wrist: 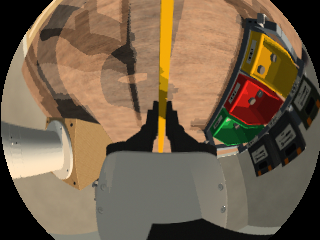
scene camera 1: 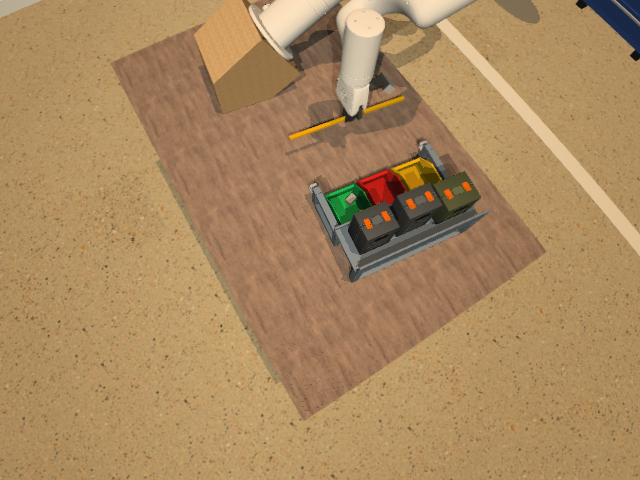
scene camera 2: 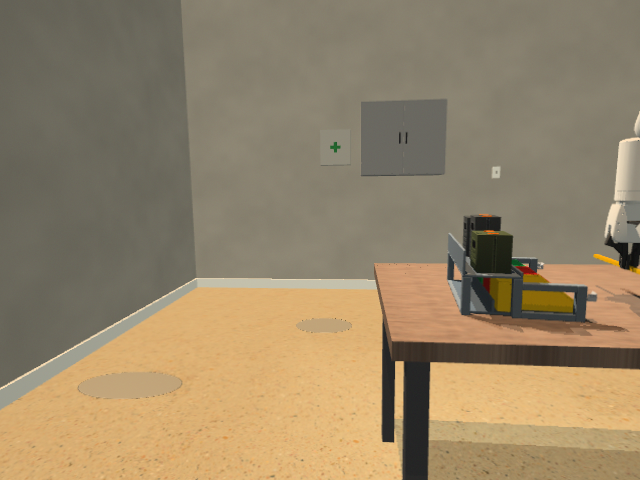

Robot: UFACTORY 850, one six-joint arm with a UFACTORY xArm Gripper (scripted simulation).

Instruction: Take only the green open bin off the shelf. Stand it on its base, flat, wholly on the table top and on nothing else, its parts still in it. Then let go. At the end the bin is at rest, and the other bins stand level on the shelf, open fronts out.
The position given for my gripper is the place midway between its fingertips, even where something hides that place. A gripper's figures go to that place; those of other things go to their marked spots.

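You'd see my gripper (wrist: 162,108) at 14 cm from the lens, and there's a yellow bin (wrist: 281,74) that's 39 cm from the lens.
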